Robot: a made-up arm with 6 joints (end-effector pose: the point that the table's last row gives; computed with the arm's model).
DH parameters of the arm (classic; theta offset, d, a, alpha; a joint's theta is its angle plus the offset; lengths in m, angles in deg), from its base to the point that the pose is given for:
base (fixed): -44.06 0 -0.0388 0
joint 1: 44.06 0.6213 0.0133 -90
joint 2: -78.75 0 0.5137 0
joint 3: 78.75 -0.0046 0.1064 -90
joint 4: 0 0.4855 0.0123 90
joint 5: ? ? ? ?
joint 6: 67.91 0 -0.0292 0
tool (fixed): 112.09 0.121 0 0
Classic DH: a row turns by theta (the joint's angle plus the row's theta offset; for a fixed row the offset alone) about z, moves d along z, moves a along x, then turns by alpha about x.
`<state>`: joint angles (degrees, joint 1 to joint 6).
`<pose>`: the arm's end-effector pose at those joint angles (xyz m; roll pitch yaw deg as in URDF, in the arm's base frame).
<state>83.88 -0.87 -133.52 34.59 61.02 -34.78</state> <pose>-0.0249 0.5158 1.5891 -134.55 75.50 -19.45</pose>
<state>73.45 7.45 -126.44 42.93 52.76 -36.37</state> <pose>0.1207 0.6781 1.4747 174.44 77.43 -78.51</pose>
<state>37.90 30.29 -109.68 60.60 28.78 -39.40</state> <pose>0.7494 0.6328 1.0142 131.21 53.31 -169.88</pose>
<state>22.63 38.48 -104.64 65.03 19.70 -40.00</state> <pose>0.9261 0.4029 0.8254 136.24 45.00 169.89</pose>
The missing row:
joint 5: 0 0.0044 0.0831 -90
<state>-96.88 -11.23 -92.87 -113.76 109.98 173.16</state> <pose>-0.2049 -0.4442 1.4400 72.92 -14.72 -118.64</pose>
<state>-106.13 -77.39 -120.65 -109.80 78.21 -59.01</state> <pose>0.0886 0.7790 1.3244 -82.17 47.74 57.34</pose>
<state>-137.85 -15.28 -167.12 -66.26 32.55 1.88</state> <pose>0.0792 0.1021 1.7566 3.73 31.45 159.46</pose>
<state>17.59 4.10 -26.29 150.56 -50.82 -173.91</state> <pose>0.2686 0.0534 0.6437 -164.14 -29.17 -148.06</pose>
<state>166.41 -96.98 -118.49 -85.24 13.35 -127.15</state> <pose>0.8997 -0.2427 1.0875 -29.88 22.06 -47.68</pose>
